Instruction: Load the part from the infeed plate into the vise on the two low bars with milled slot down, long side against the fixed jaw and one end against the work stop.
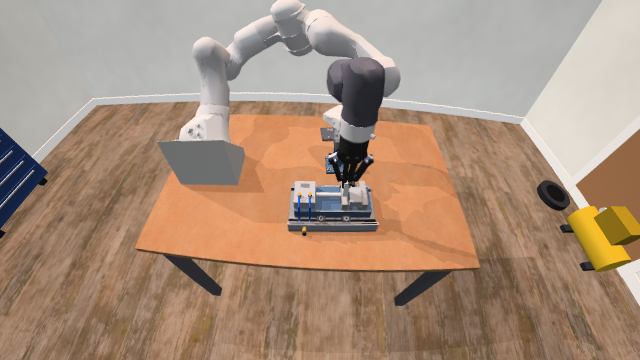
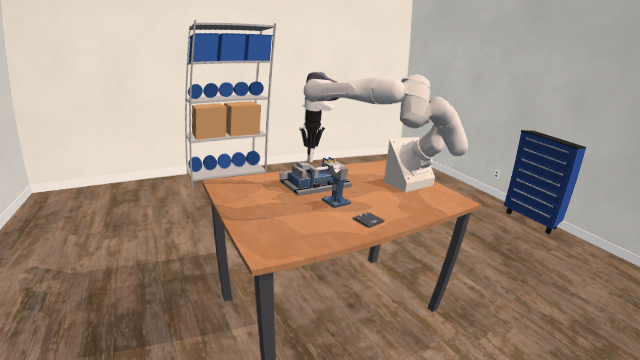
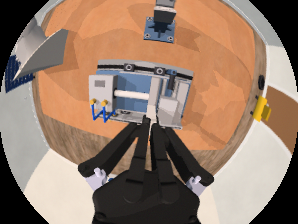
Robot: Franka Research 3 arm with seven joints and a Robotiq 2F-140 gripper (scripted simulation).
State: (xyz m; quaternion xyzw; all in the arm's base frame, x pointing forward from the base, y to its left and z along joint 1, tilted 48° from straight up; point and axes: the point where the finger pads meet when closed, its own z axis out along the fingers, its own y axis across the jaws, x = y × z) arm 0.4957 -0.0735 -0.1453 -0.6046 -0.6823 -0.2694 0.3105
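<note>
The part is 60 mm below my hand and 40 mm ahead of it. From my hand the other things lie so: fixed jaw (70 mm below, 70 mm ahead, 20 mm to the left); air cylinder (130 mm behind, 70 mm below, 10 mm to the left); vise (110 mm below, 30 mm behind, 20 mm to the left).
</note>
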